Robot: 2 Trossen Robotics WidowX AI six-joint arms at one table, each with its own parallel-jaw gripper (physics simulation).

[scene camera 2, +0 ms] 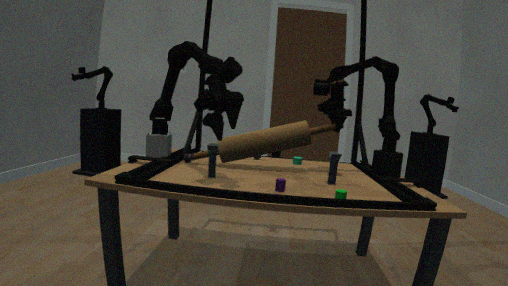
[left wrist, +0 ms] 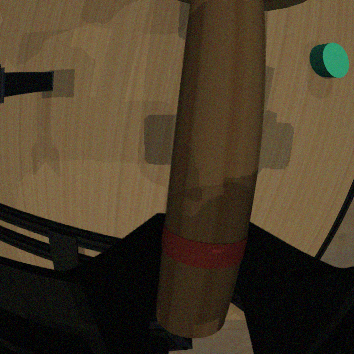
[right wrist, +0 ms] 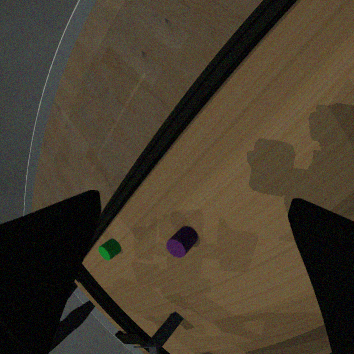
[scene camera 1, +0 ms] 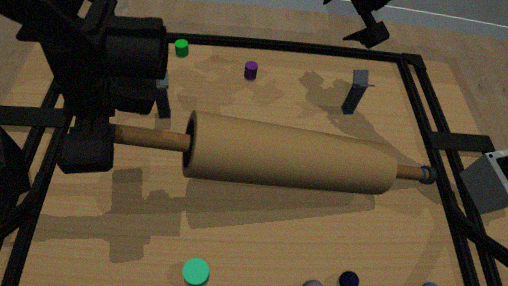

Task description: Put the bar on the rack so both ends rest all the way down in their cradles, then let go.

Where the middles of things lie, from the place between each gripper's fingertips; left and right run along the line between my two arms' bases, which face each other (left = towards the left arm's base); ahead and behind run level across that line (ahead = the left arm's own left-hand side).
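The teal cylinder [left wrist: 324, 58] sits 14 cm to the right of my left hand, 16 cm behind it and 17 cm below it. As for my right hand, it is 28 cm to the right of the cylinder and 51 cm beyond it, and 15 cm above it. Going by its middle, the teal cylinder is nearer to my left hand than to my right hand.
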